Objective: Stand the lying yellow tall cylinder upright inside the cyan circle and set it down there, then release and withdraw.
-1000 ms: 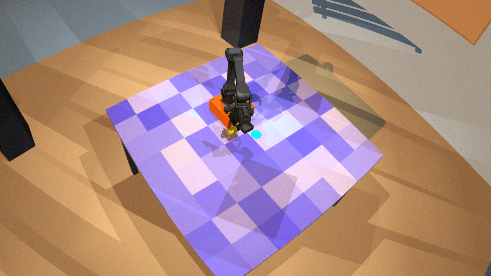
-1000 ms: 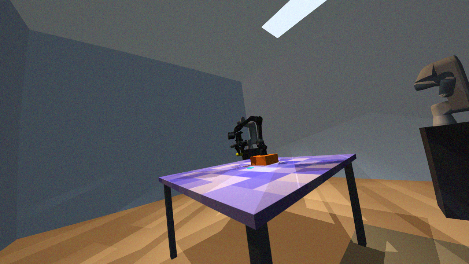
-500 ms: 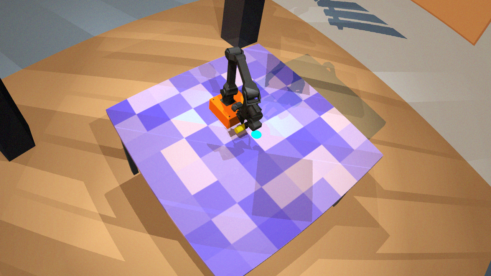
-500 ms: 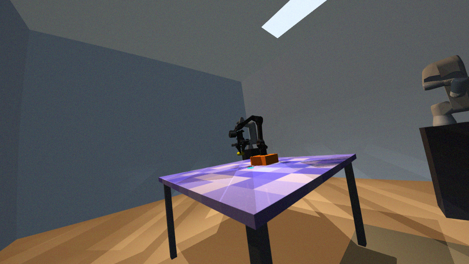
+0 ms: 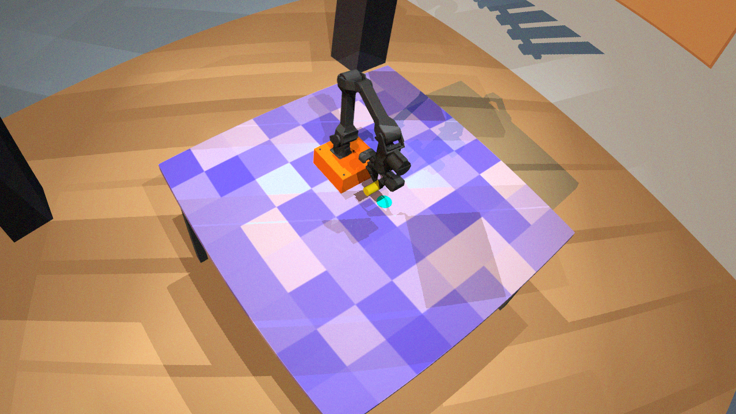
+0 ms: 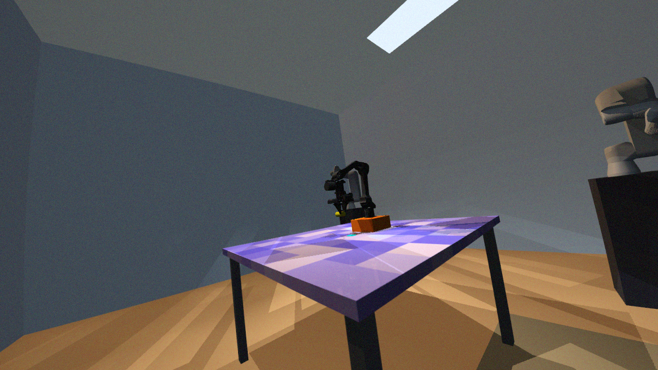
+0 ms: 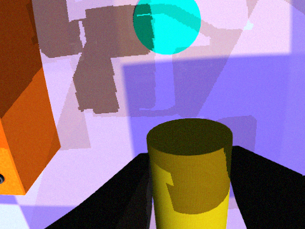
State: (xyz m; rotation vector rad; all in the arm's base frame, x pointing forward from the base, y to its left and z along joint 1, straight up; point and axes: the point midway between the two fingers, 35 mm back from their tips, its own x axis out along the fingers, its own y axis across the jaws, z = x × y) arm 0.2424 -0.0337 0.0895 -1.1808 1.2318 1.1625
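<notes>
Now: the cyan circle 6 cm to the left of my gripper tip and 14 cm below it. The rest, counted from my gripper tip: yellow tall cylinder (2 cm to the right).
</notes>
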